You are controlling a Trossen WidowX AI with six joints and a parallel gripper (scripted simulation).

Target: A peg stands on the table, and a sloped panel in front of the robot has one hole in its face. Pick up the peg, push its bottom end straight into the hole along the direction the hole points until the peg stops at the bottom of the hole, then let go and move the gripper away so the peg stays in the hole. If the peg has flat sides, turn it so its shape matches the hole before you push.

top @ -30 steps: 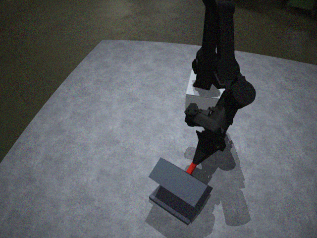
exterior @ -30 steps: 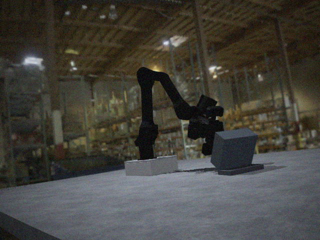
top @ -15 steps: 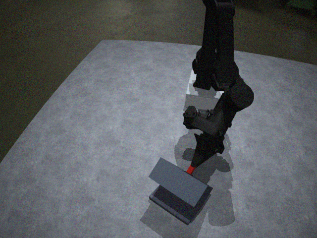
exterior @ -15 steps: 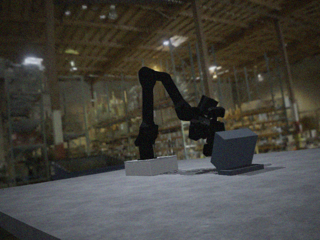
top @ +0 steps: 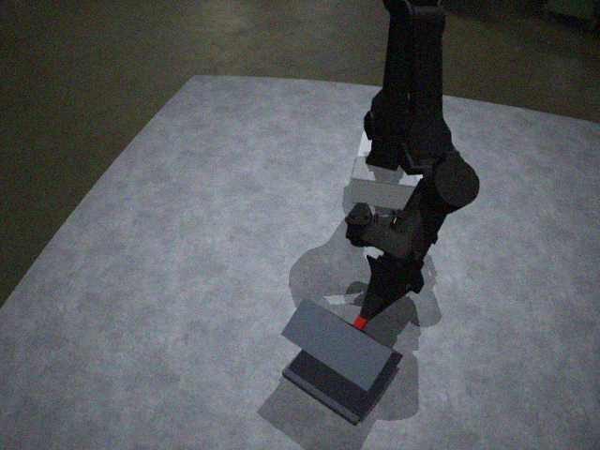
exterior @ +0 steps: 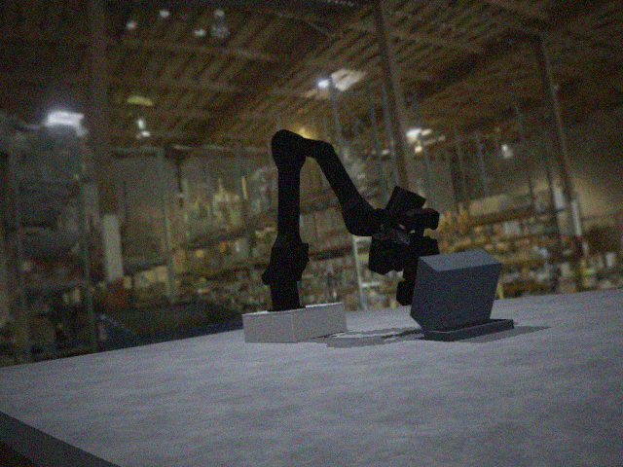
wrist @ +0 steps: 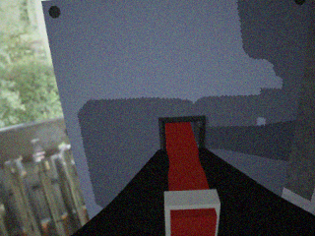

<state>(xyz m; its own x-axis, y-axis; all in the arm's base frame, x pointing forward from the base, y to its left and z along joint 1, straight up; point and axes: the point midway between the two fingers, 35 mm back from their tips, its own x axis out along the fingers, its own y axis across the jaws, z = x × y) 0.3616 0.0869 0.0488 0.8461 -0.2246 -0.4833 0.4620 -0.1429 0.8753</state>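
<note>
Right now the grey sloped panel is 4 cm ahead of my gripper tip, 1 cm to the right of it and 2 cm below it. From my gripper tip the other things lie so: red square peg 1 cm behind, 1 cm above; dark base plate 6 cm ahead, 2 cm to the right, 9 cm below.
</note>
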